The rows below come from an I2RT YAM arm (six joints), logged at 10 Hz.
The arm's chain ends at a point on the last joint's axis. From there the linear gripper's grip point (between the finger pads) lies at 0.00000 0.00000 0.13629 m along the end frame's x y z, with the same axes.
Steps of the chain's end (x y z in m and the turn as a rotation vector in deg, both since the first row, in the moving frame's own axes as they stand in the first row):
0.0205, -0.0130, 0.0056, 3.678, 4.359, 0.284
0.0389, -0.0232, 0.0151, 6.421, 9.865, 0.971
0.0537, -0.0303, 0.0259, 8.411, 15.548, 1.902
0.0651, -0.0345, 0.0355, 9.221, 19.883, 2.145
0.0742, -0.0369, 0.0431, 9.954, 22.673, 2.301
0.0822, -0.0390, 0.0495, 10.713, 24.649, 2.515
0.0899, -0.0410, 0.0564, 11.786, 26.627, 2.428
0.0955, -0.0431, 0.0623, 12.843, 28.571, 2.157
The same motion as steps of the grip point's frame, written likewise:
0.0309, -0.0217, 0.0049, 3.678, 4.359, 0.284
0.0623, -0.0382, 0.0122, 6.421, 9.865, 0.971
0.0904, -0.0494, 0.0195, 8.411, 15.548, 1.902
0.1116, -0.0550, 0.0257, 9.221, 19.883, 2.145
0.1269, -0.0588, 0.0306, 9.954, 22.673, 2.301
0.1392, -0.0623, 0.0348, 10.713, 24.649, 2.515
0.1511, -0.0665, 0.0392, 11.786, 26.627, 2.428
0.1607, -0.0709, 0.0424, 12.843, 28.571, 2.157

